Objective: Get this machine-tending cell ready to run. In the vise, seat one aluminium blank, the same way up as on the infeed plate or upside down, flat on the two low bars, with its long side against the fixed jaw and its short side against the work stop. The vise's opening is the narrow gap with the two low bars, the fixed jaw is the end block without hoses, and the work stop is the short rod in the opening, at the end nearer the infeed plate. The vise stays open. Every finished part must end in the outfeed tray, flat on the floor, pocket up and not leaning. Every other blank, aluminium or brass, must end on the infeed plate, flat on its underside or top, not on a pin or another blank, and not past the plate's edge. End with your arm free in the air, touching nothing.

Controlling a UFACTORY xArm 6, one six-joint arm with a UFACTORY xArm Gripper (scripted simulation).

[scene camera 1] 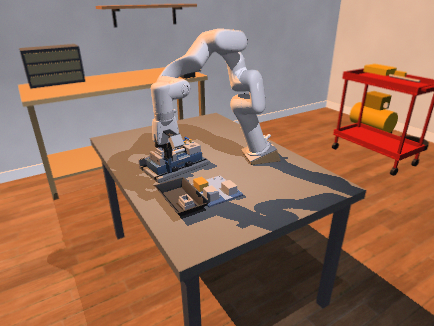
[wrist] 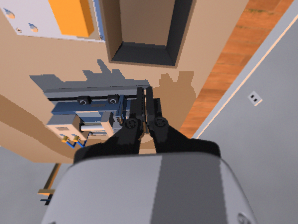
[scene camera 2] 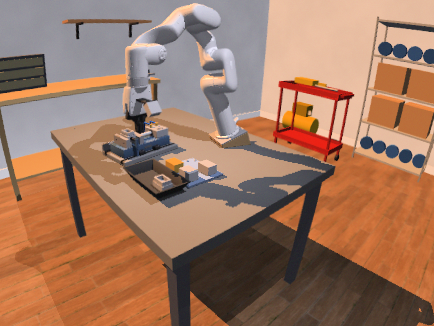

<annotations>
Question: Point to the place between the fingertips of my gripper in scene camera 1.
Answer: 168, 157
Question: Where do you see a vise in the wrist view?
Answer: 88, 118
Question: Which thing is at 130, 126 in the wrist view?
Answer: My gripper.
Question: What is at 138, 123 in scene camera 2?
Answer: My gripper.
</annotations>
